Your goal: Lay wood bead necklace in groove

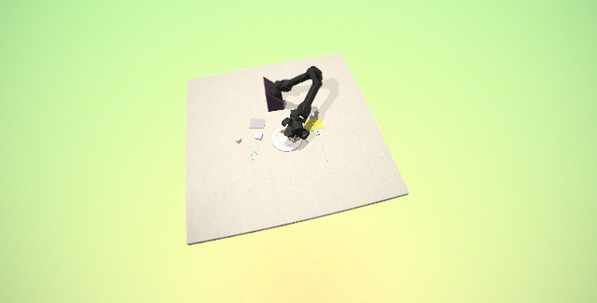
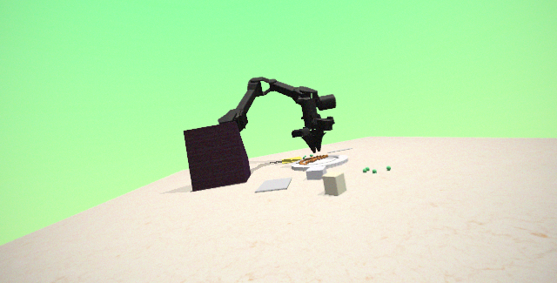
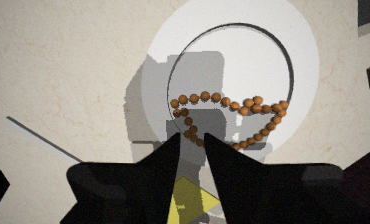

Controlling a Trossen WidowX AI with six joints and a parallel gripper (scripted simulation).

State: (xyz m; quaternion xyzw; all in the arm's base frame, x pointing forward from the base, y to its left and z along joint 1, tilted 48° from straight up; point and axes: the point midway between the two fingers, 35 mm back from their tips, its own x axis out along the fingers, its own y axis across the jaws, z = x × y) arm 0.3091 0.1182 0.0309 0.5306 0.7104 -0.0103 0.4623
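The round white bead board is 10 mm behind my gripper tip, 60 mm to the right of it and 20 mm below it. Also, from my gripper tip: thin white strip 140 mm ahead, 170 mm to the left, 30 mm below; yellow card 100 mm behind, 140 mm to the left, 30 mm below; grey flat plate 170 mm behind, 240 mm to the right, 30 mm below.
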